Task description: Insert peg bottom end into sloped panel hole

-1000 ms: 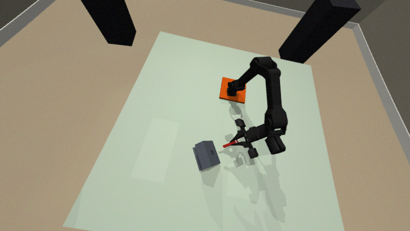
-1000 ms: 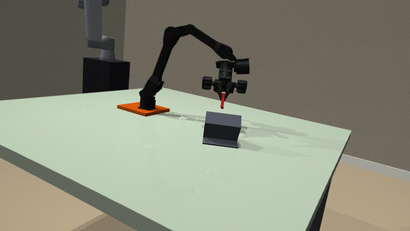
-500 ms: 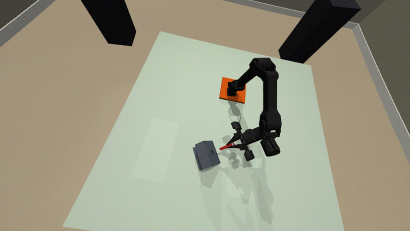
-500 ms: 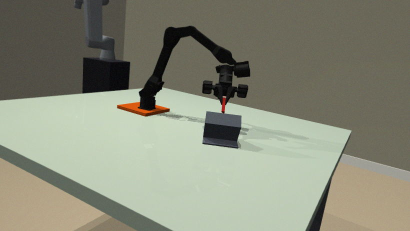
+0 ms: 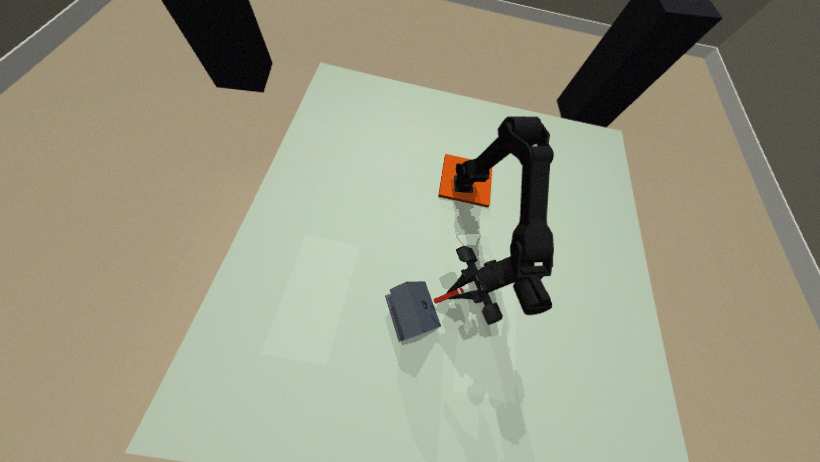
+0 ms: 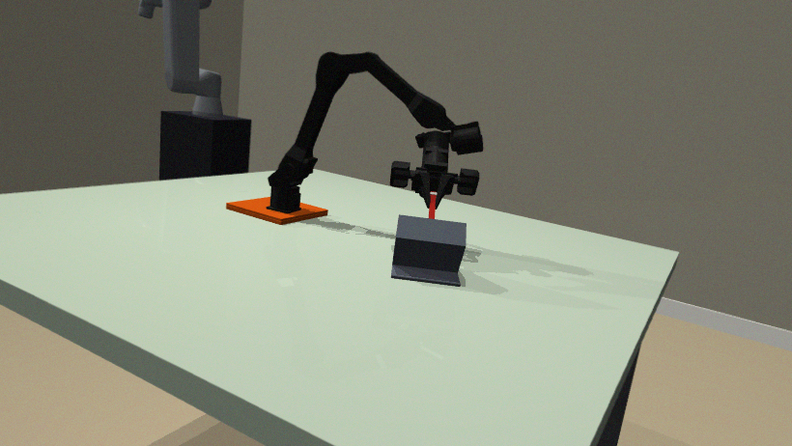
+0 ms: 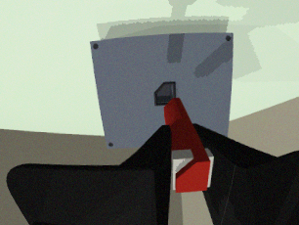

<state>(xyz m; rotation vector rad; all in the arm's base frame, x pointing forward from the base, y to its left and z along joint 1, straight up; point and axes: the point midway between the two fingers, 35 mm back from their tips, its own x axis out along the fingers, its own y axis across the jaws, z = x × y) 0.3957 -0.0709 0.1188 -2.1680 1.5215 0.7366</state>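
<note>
My gripper tip is now 7 cm to the left of the grey sloped panel, 6 cm above it and 2 cm short of it. The rest, counted from my gripper tip: red peg (1 cm to the left, 1 cm above).
</note>
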